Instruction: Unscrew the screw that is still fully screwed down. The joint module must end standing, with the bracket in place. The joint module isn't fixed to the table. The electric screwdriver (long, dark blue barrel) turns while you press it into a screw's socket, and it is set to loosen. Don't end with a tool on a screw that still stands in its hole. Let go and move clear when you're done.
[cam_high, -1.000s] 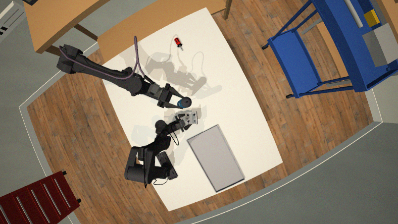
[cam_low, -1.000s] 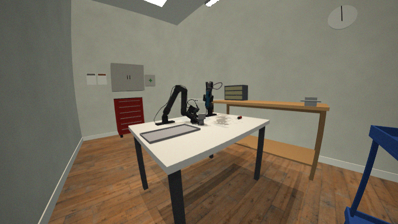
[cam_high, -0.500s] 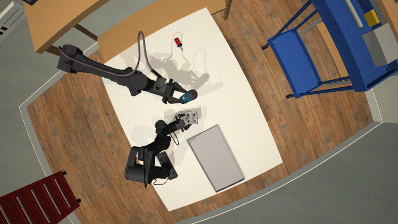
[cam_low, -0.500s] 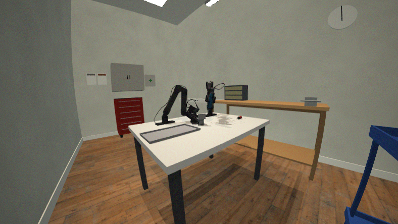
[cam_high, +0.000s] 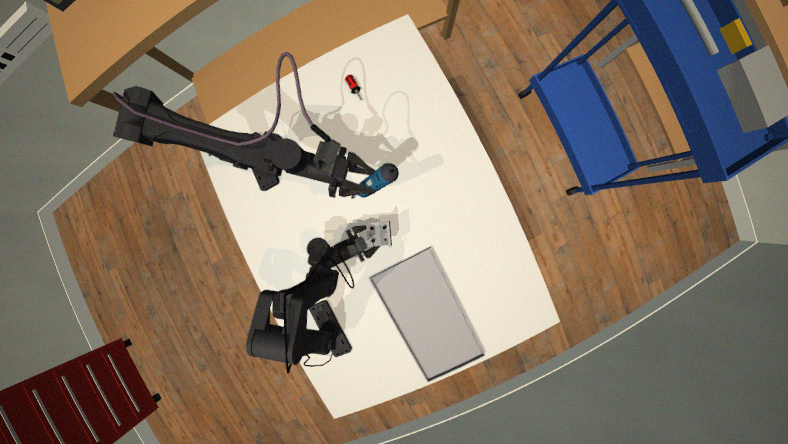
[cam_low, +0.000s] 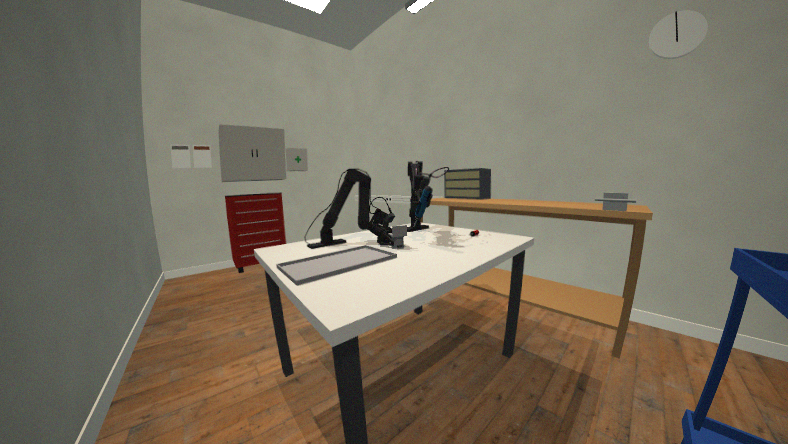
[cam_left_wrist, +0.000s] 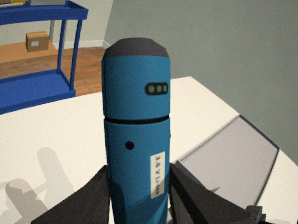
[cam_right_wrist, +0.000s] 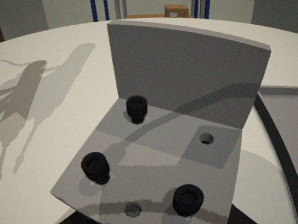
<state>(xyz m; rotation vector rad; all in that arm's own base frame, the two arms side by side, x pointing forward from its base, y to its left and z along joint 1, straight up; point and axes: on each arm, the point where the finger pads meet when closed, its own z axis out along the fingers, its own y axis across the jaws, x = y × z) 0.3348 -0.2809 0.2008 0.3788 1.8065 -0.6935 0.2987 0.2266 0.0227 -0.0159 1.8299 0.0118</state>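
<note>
The grey bracket lies 5 cm above my right hand. Also, from my right hand: flat grey tray (32 cm to the right, 4 cm ahead, 2 cm below); then red-handled screwdriver (47 cm to the left, 11 cm ahead, 1 cm below).
</note>
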